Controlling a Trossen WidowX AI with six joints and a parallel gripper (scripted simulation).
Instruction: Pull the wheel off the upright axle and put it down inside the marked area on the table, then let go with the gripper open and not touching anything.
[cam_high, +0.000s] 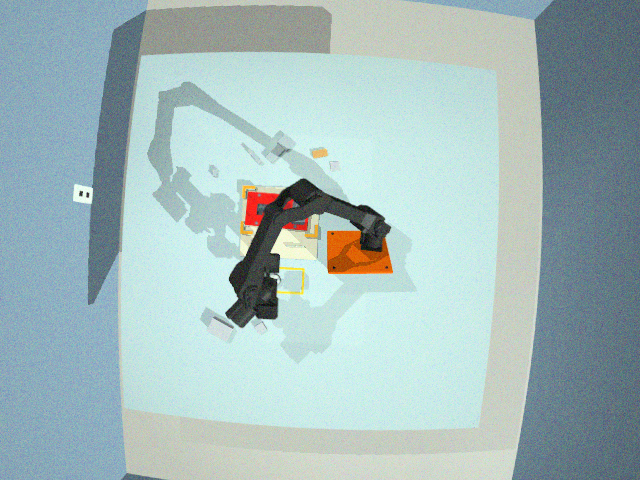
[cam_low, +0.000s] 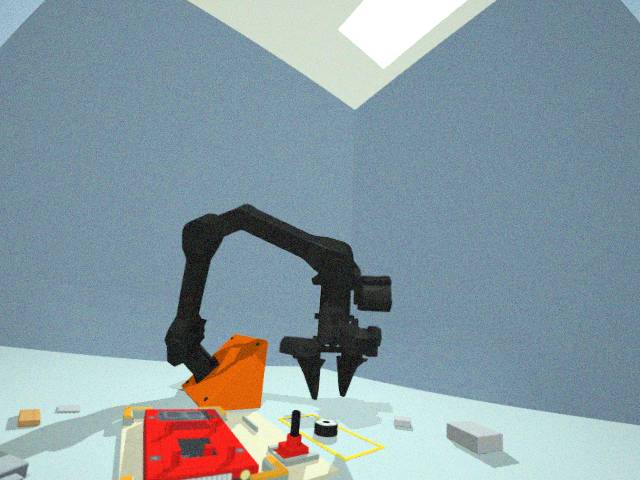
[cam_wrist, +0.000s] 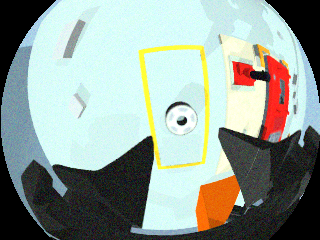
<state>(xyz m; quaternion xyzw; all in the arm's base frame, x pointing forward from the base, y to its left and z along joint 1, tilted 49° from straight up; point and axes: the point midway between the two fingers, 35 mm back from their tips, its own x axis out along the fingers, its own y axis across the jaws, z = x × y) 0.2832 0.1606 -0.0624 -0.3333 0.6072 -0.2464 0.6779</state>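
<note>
Right now the wheel is 5 cm below my gripper tip. Also, from my gripper tip: black axle 10 cm to the right, 7 cm ahead, 2 cm below.
</note>
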